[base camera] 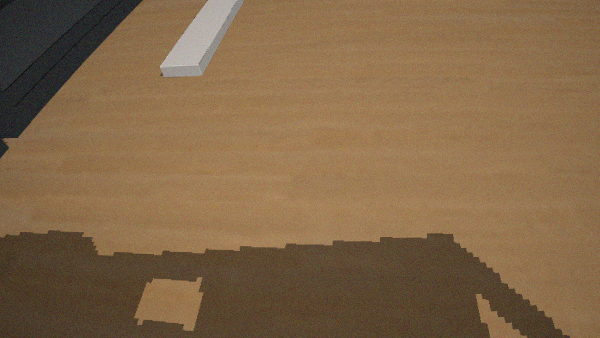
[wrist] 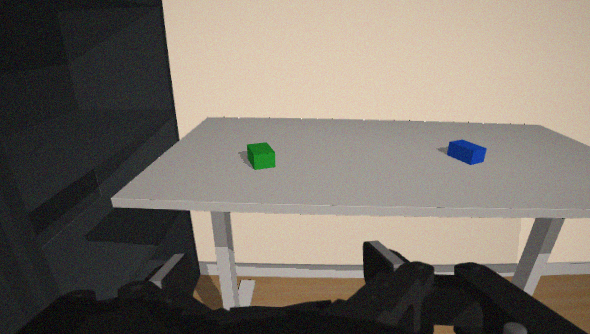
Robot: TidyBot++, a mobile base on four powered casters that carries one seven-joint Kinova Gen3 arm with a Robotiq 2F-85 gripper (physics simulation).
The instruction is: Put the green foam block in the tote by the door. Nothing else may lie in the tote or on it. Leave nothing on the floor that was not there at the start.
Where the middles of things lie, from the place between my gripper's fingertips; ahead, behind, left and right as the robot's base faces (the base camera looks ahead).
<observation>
The blue block (wrist: 467,152) lies 71 cm ahead of my hand, 61 cm to the right of it and 22 cm below it.
</observation>
